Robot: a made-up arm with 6 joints.
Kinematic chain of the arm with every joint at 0, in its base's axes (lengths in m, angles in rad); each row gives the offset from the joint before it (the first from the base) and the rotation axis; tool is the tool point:
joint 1: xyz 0 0 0.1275 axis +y
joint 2: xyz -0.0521 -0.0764 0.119 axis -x
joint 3: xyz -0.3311 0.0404 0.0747 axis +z
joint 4: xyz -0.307 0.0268 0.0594 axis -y
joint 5: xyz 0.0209 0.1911 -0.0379 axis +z
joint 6: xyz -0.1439 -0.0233 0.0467 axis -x
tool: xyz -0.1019 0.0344 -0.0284
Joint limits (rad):
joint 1: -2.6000..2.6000
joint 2: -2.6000..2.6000
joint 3: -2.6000..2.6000
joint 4: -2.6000..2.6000
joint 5: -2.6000..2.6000
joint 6: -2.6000..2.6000
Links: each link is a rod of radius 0.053 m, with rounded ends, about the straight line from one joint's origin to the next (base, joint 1, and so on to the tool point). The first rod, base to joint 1, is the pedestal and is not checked.
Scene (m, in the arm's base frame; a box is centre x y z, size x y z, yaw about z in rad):
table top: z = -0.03
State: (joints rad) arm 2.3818 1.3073 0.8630 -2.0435 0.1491 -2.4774
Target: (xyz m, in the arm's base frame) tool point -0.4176 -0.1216 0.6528
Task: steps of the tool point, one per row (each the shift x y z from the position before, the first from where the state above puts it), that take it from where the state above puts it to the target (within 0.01 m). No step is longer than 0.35 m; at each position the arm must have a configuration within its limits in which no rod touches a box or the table.
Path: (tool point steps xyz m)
1: -0.2097 0.0079 0.2342
2: -0.2844 -0.0612 0.1243
3: -0.2810 -0.1234 -0.0061
4: -0.2052 -0.1655 -0.1078

